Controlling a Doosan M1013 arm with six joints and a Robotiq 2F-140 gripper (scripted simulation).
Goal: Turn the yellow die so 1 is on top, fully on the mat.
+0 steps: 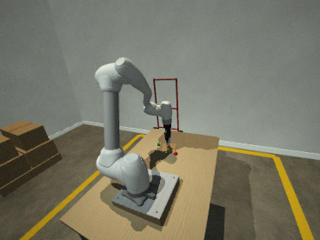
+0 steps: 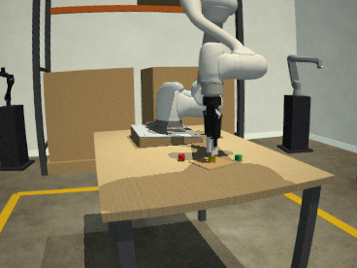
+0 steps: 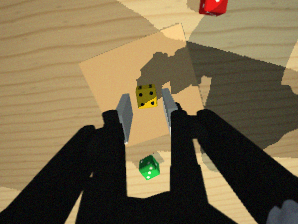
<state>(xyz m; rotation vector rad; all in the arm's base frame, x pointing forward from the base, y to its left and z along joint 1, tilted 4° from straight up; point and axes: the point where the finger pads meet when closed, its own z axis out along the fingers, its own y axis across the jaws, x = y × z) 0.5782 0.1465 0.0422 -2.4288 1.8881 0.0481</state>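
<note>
Now: hand 60 mm above the yellow die. Also, from my hand: green die 120 mm to the left, 60 mm below, 20 mm behind; then tan mat 70 mm below; then red die 120 mm to the right, 60 mm below, 60 mm behind.
</note>
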